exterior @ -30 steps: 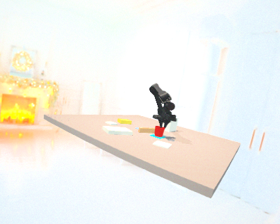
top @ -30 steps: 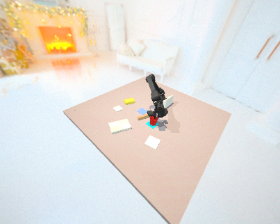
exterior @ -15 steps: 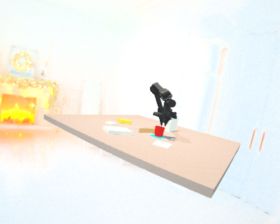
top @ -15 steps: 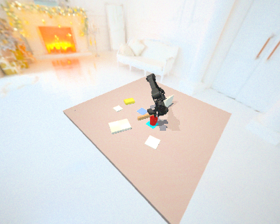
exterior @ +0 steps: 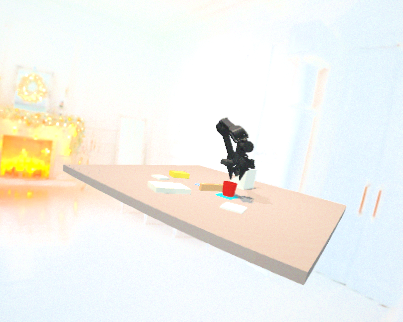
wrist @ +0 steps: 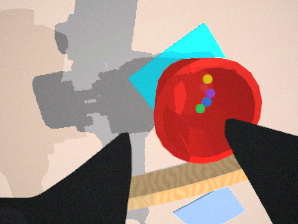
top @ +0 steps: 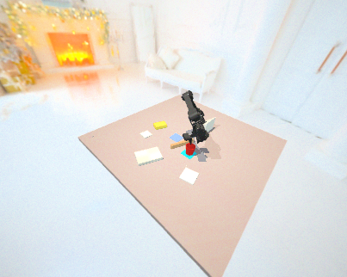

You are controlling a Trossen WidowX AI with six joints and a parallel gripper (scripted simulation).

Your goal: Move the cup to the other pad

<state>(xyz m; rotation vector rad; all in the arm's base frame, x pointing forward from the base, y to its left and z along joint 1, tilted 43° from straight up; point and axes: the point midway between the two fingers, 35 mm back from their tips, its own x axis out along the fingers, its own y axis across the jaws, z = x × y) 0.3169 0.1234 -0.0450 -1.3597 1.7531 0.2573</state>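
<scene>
My gripper tip is now 2 cm short of the red cup, 2 cm to the left of it and 5 cm above it. Round my gripper tip: cyan pad 3 cm ahead, 2 cm to the right, 10 cm below; wooden bar 1 cm behind, 11 cm to the right, 8 cm below; light blue pad 5 cm behind, 21 cm to the right, 10 cm below.
</scene>
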